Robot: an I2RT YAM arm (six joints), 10 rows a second.
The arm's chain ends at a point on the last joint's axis. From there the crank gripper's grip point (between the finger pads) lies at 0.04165 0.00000 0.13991 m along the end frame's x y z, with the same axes.
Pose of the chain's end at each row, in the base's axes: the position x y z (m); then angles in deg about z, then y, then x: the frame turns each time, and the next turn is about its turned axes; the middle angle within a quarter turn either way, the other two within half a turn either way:
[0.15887, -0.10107, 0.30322, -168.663, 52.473, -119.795]
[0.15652, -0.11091, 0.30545, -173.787, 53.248, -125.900]
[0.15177, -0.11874, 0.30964, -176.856, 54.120, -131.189]
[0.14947, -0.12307, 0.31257, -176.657, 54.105, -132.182]
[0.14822, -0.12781, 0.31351, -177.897, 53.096, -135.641]
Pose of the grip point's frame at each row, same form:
[0.21192, -0.21427, 0.22784, -168.663, 52.473, -119.795]
[0.20936, -0.21916, 0.22299, -173.787, 53.248, -125.900]
[0.20771, -0.22111, 0.22189, -176.856, 54.120, -131.189]
[0.20711, -0.22356, 0.22375, -176.657, 54.105, -132.182]
[0.20675, -0.22354, 0.22014, -177.897, 53.096, -135.641]

